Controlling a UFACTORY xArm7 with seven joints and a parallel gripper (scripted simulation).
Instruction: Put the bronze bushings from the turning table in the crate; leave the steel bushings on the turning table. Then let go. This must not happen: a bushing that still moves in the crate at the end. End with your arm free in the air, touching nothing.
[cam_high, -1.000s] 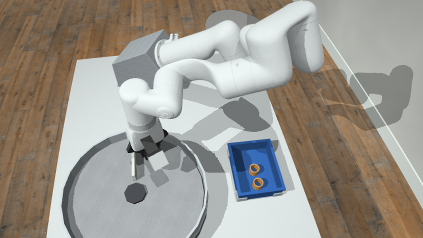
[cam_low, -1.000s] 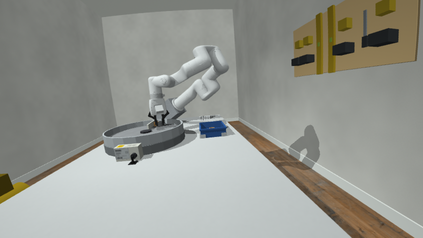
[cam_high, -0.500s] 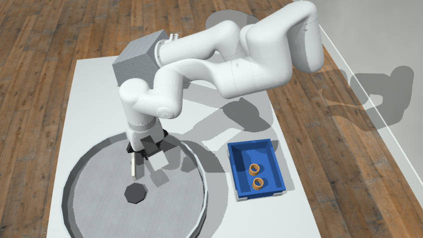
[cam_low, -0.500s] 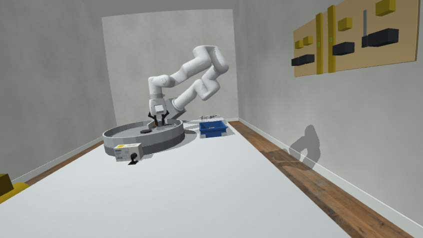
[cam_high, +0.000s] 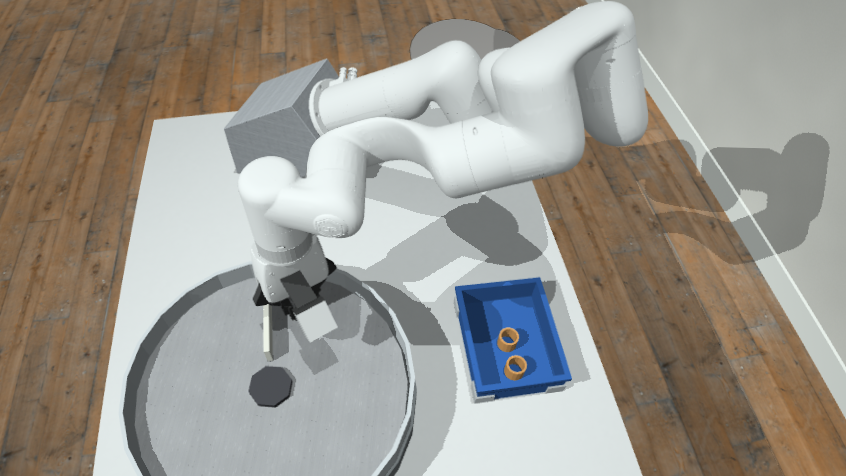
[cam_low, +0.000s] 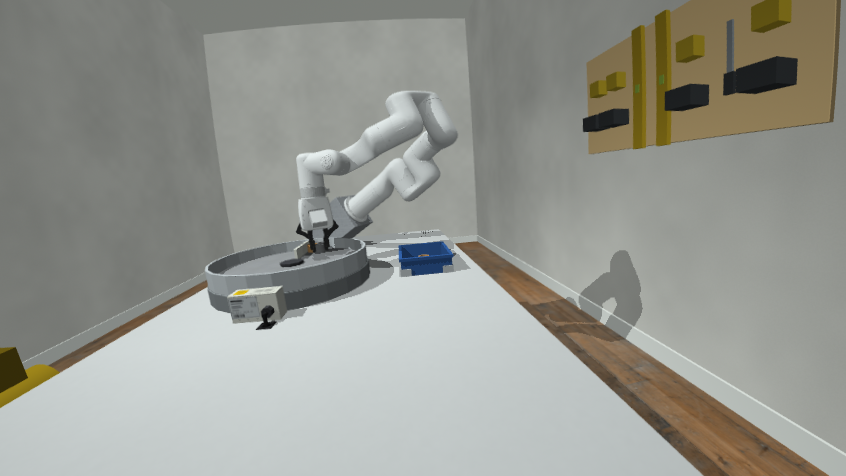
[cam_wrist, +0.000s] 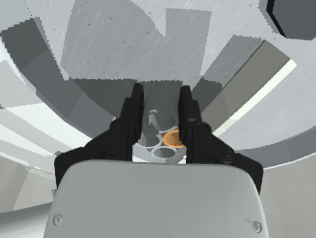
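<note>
Now: the turning table 14 cm ahead of my hand, 2 cm to the right of it and 3 cm below it. The rest, counted from my hand: blue crate (1 cm ahead, 34 cm to the left, 5 cm below).
</note>
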